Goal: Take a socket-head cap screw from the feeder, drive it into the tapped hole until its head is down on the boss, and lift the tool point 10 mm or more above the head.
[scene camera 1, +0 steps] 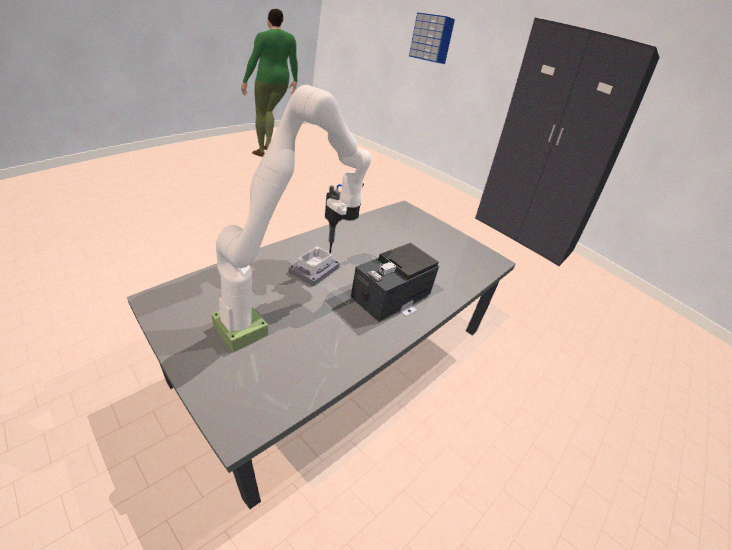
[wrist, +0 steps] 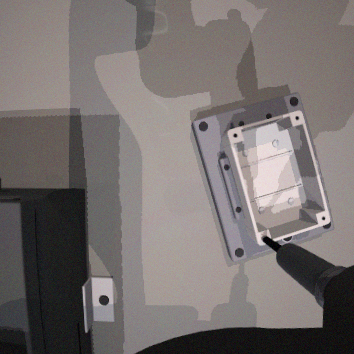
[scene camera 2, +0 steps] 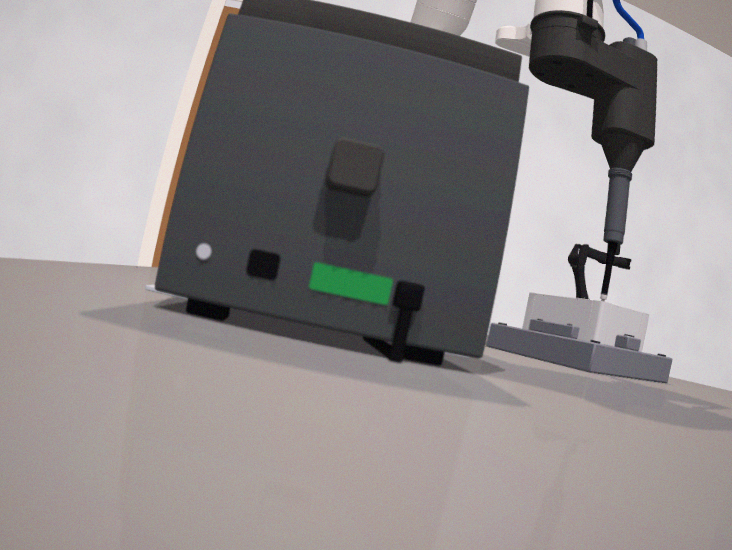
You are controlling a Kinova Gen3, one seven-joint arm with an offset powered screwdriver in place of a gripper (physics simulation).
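My screwdriver point(scene camera 1: 330, 251) point(scene camera 2: 604, 293) point(wrist: 265, 238) stands upright, with its thin black bit at one corner of the light housing point(scene camera 1: 307, 267) point(scene camera 2: 556, 313) point(wrist: 246, 188). A small pale piece, which looks like the cap screw point(scene camera 2: 603, 297), is at the bit's end, right at the top of that corner boss. The bit hides the hole in the wrist view; how deep the screw sits cannot be made out. The other three corners show dark holes. The housing sits on a grey fixture plate point(scene camera 1: 313, 277) point(scene camera 2: 627, 363) point(wrist: 231, 232). The dark box-shaped feeder point(scene camera 1: 408, 289) point(scene camera 2: 426, 147) point(wrist: 60, 240) stands beside it.
A small white bracket point(scene camera 1: 408, 309) point(wrist: 102, 310) is at the feeder's side. The arm's green base point(scene camera 1: 242, 337) is on the table. A person in green point(scene camera 1: 275, 59) and a dark cabinet point(scene camera 1: 562, 141) are beyond the table. A dark jointed shape point(scene camera 2: 578, 272) shows behind the housing.
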